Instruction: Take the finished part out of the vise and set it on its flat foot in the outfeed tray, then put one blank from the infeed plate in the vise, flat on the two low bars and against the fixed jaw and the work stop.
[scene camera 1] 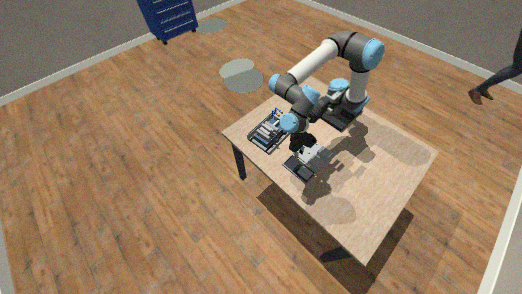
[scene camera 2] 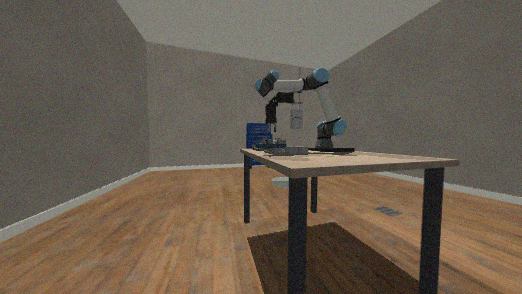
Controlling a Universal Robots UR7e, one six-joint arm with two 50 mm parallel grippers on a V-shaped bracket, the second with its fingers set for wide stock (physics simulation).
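Places are measured from the arm's base along level axes (x down, y right, z back), in millimetres.
Pixels of known places: end effector, tool point: (scene camera 1: 298, 154) (scene camera 2: 272, 129); arm's base, origin of the base link: (scene camera 2: 324, 148).
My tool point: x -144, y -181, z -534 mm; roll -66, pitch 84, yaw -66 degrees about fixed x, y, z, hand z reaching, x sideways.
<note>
Ahead of a thing's pixels: the offset from my tool point to its top centre. "spot": to the spot under its first point. Level surfaces: height alone.
My gripper (scene camera 1: 300, 150) (scene camera 2: 273, 131) is the black one pointing down over the work area; its fingers are too small to tell whether they are open or shut or hold anything. The second gripper (scene camera 2: 286, 97) sticks out sideways. A dark-framed fixture @(spot: dy +276, dx +145, dz -65 mm) (scene camera 1: 258, 142) with blue parts and light grey blocks, possibly the vise, stands left of the gripper in scene camera 1. A light plate @(dy -3, dx +158, dz +159 mm) (scene camera 1: 314, 150), possibly the infeed plate, lies partly in shadow below the gripper. A black rimmed tray (scene camera 1: 292, 166), possibly the outfeed tray, lies in front of it. The finished part and separate blanks cannot be made out.
The table @(dx +167 mm) (scene camera 1: 390, 200) (scene camera 2: 370, 161) carries everything, with the arm's base at its back edge. The arm hides part of the fixture. A blue drawer cabinet (scene camera 1: 172, 20) (scene camera 2: 257, 131) stands on the floor behind. A person's legs (scene camera 1: 502, 80) show at the right of scene camera 1.
</note>
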